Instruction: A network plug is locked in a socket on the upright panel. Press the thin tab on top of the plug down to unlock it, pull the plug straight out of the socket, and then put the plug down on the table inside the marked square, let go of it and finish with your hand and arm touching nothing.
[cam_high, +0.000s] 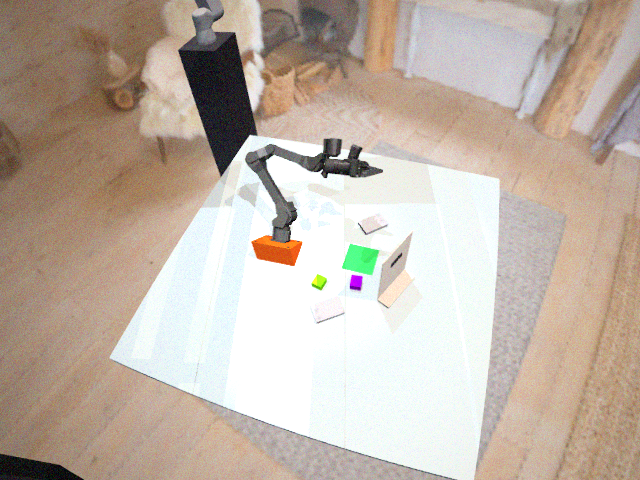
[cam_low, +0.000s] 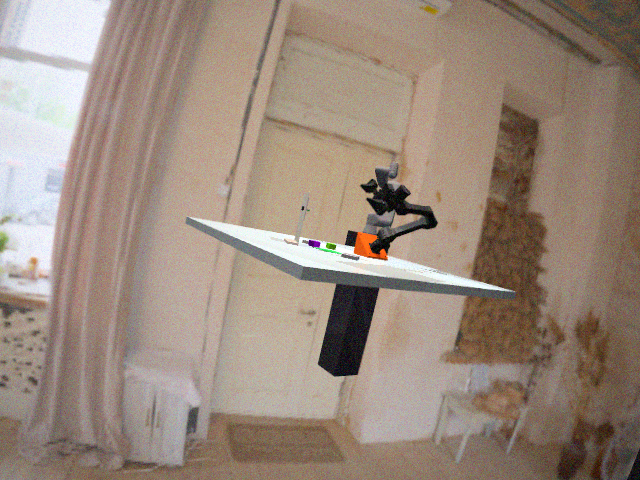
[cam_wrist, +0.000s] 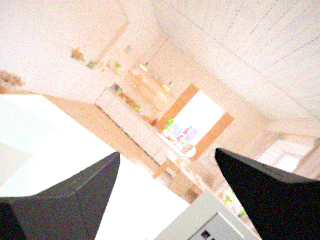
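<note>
Now: the green network plug 270 mm to the right of my gripper tip, 130 mm below it and 110 mm ahead of it. The rest, counted from my gripper tip: green marked square 300 mm below, 190 mm to the right, 20 mm behind; purple cube 310 mm to the right, 290 mm below, 10 mm behind; upright grey panel 280 mm to the right, 190 mm below, 120 mm ahead.
</note>
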